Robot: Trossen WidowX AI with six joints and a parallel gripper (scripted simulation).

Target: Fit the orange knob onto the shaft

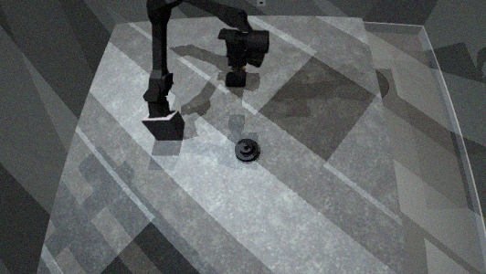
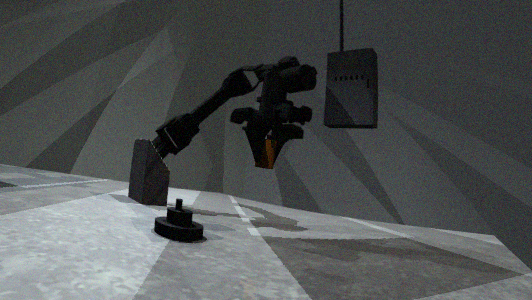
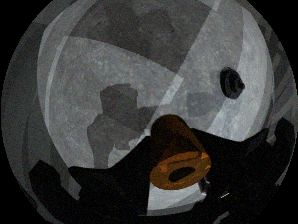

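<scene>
My gripper tip is now 220 mm to the left of the dark pedestal and 120 mm above it. Also, from my gripper tip: knob 20 mm above.
</scene>
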